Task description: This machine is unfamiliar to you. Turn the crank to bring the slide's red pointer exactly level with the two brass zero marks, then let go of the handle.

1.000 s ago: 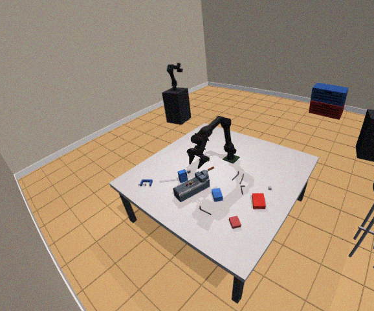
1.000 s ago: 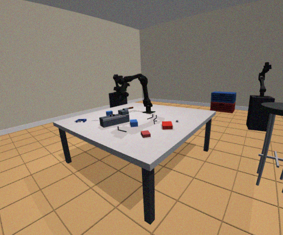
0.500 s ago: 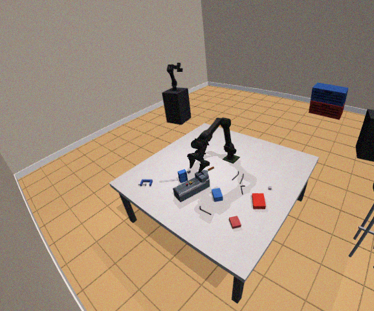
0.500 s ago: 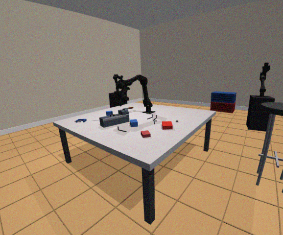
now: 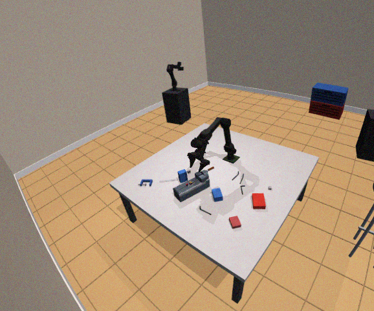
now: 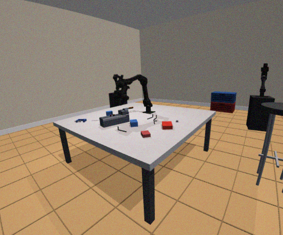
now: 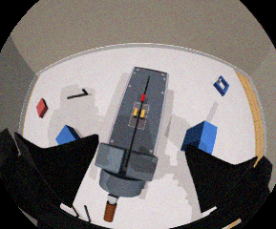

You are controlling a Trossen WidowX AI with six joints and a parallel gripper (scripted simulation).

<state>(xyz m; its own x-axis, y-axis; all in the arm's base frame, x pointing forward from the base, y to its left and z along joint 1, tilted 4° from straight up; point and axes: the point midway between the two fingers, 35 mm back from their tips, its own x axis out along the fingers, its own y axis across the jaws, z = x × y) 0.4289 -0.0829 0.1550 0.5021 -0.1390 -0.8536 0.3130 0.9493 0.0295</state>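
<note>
Right now my gripper tip is 110 mm past the brown crank handle, 70 mm to the right of it and 40 mm above it. From my gripper tip the other things lie so: red pointer 90 mm ahead, 20 mm to the right, 80 mm below.
</note>
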